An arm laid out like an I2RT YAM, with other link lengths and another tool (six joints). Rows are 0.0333 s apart.
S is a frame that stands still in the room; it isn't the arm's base.
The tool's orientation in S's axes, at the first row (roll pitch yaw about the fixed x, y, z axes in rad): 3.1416, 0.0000, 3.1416
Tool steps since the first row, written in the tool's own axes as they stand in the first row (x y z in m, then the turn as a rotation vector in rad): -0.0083, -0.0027, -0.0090, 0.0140, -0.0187, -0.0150; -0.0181, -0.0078, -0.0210, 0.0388, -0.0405, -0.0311; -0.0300, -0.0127, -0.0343, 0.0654, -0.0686, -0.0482; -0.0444, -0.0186, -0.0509, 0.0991, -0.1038, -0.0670; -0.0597, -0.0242, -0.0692, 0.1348, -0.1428, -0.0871; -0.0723, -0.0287, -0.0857, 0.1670, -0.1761, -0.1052; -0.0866, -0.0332, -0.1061, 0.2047, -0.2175, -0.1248; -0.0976, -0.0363, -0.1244, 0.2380, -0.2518, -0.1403; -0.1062, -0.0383, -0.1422, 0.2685, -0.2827, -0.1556; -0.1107, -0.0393, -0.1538, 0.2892, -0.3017, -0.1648; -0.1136, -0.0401, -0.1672, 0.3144, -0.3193, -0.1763
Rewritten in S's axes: 0.0083, -0.0027, 0.0090, -0.0140, -0.0187, 0.0150; 0.0181, -0.0078, 0.0210, -0.0388, -0.0405, 0.0311; 0.0300, -0.0127, 0.0343, -0.0654, -0.0686, 0.0482; 0.0444, -0.0186, 0.0509, -0.0991, -0.1038, 0.0670; 0.0597, -0.0242, 0.0692, -0.1348, -0.1428, 0.0871; 0.0723, -0.0287, 0.0857, -0.1670, -0.1761, 0.1052; 0.0866, -0.0332, 0.1061, -0.2047, -0.2175, 0.1248; 0.0976, -0.0363, 0.1244, -0.2380, -0.2518, 0.1403; 0.1062, -0.0383, 0.1422, -0.2685, -0.2827, 0.1556; 0.1107, -0.0393, 0.1538, -0.2892, -0.3017, 0.1648; 0.1136, -0.0401, 0.1672, -0.3144, -0.3193, 0.1763
